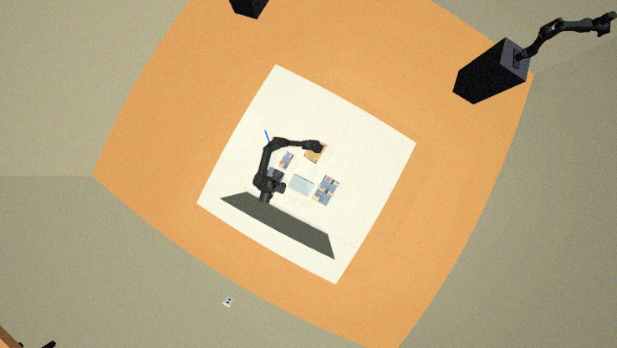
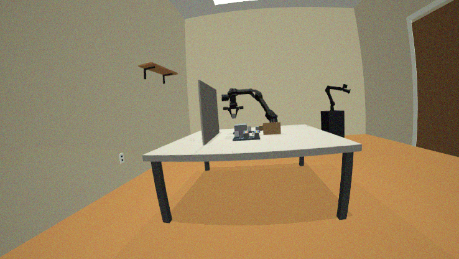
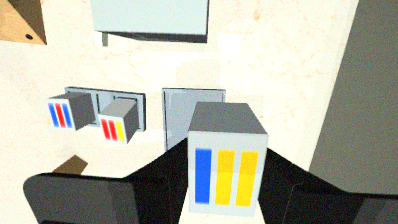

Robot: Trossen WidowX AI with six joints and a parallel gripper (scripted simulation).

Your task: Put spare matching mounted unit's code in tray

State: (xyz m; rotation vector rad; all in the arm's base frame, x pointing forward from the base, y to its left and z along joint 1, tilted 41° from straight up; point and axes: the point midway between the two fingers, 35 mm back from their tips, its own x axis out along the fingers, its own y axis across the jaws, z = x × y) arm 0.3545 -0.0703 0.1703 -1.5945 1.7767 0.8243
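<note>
Now: the pale blue-grey tray 15 cm below my gripper tip, 6 cm to the right of it and 3 cm behind it. The rest, counted from my gripper tip: brown box (27 cm behind, 15 cm to the right, 13 cm below); then tall grey panel (19 cm ahead, 14 cm to the left, 7 cm above); then grey spare block (2 cm above).
</note>
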